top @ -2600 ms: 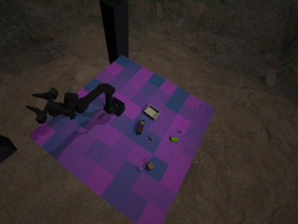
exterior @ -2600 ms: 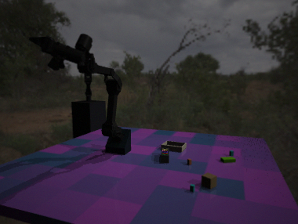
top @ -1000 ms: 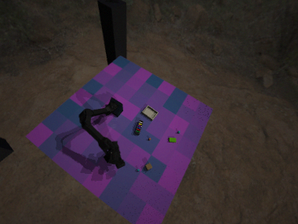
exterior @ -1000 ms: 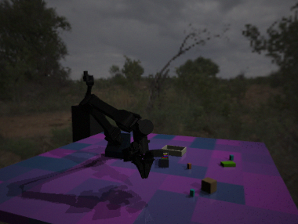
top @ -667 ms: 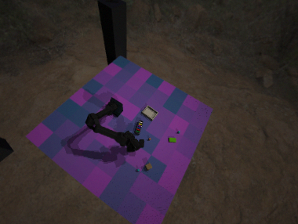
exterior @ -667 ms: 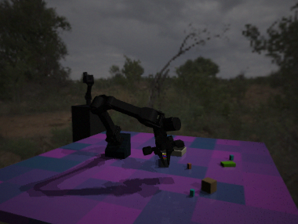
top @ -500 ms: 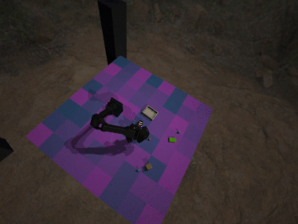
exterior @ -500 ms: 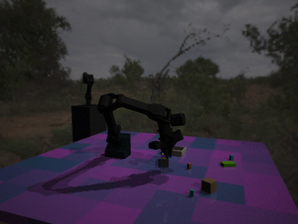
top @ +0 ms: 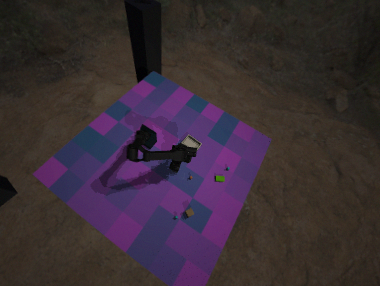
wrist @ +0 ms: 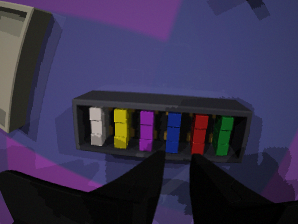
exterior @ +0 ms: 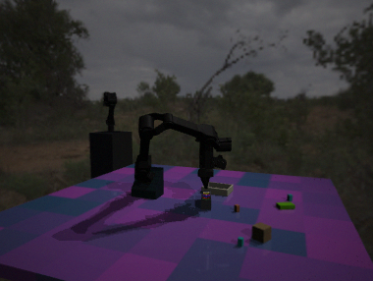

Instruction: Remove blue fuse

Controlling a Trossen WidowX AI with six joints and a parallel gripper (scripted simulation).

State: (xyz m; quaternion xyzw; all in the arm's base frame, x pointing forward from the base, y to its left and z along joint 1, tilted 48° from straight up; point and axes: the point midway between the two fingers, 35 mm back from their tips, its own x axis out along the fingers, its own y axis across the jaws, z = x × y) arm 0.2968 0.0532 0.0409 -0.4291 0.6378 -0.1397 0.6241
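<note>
The pale tray is 200 mm to the left of my gripper tip, 70 mm below it and 30 mm behind it. Also, from my gripper tip: small orange piece (140 mm ahead, 60 mm below, 10 mm to the right); then tan cube (280 mm ahead, 200 mm to the right, 50 mm below); then green block (300 mm ahead, 130 mm to the left, 70 mm below).
</note>
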